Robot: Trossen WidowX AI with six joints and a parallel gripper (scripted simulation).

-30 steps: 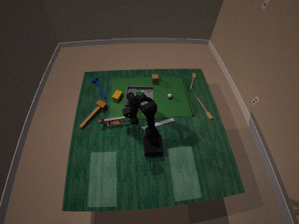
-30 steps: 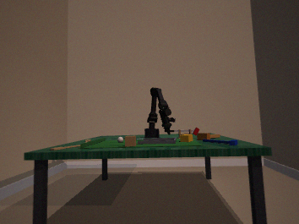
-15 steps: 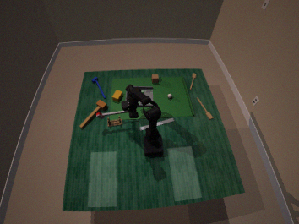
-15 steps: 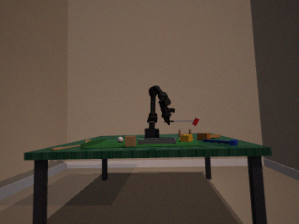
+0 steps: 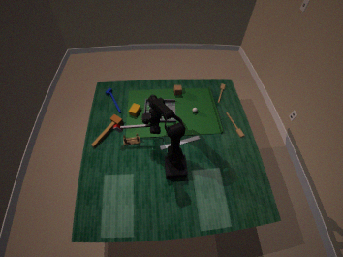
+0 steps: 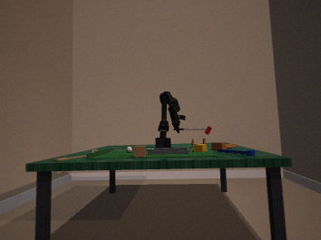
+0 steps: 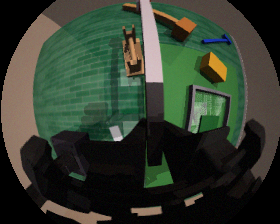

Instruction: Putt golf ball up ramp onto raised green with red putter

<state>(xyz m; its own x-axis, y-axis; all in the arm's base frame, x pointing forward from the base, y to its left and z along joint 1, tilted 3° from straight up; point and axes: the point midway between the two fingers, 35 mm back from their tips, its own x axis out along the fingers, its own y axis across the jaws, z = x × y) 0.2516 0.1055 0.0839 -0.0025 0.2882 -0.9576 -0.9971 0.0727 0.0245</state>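
Right now my gripper tip is 10 mm short of the red putter, 110 mm to the right of it and 20 mm below it. The rest, counted from my gripper tip: white golf ball: 180 mm ahead, 360 mm to the right, 100 mm below; then wooden rack: 10 mm behind, 150 mm to the left, 90 mm below; then orange block: 250 mm ahead, 110 mm to the left, 100 mm below.
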